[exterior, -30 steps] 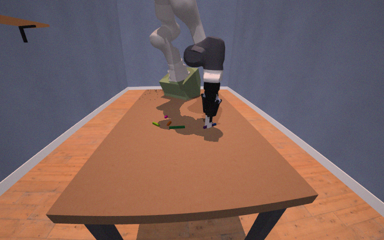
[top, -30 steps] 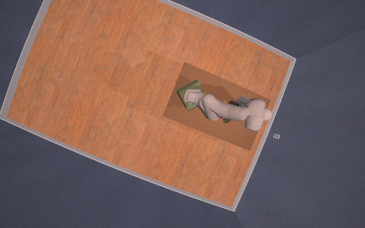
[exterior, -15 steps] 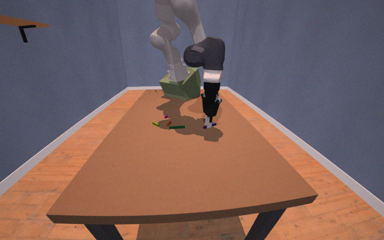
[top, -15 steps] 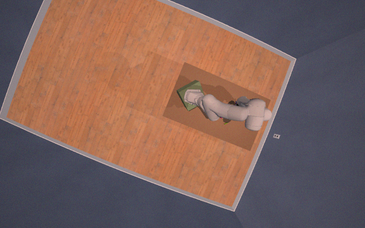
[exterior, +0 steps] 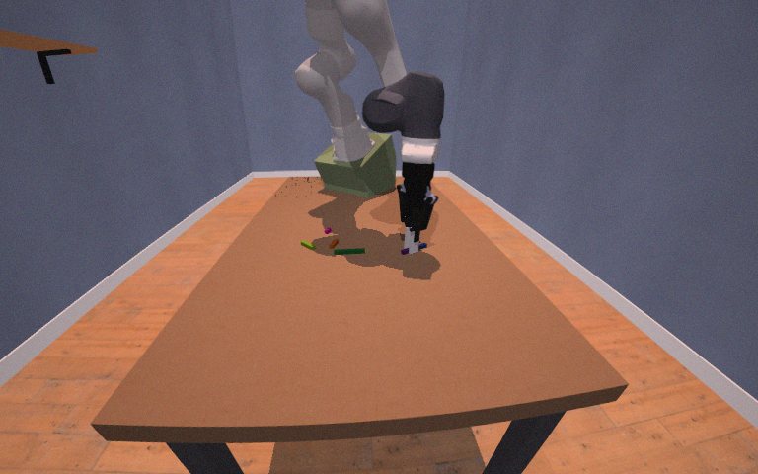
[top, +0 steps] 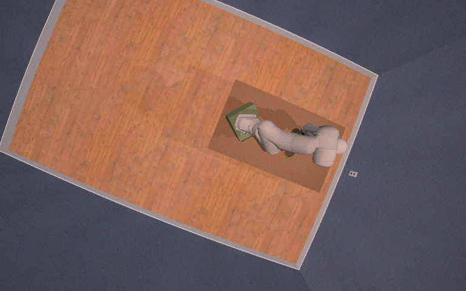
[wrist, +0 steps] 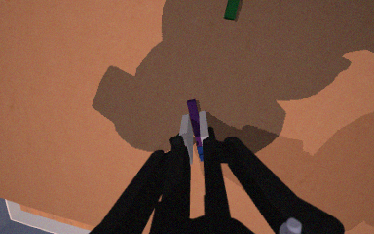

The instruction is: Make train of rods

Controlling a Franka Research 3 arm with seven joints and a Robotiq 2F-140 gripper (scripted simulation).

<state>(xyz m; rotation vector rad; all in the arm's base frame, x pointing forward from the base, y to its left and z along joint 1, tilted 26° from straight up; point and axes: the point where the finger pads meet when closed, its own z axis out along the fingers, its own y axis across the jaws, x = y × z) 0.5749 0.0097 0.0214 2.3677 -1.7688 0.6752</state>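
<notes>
The purple rod lies 30 mm below my hand. Also, from my hand: green rod 40 mm behind, 160 mm to the right, 30 mm below; then orange rod 90 mm behind, 190 mm to the right, 30 mm below; then magenta rod 180 mm behind, 190 mm to the right, 30 mm below.
</notes>
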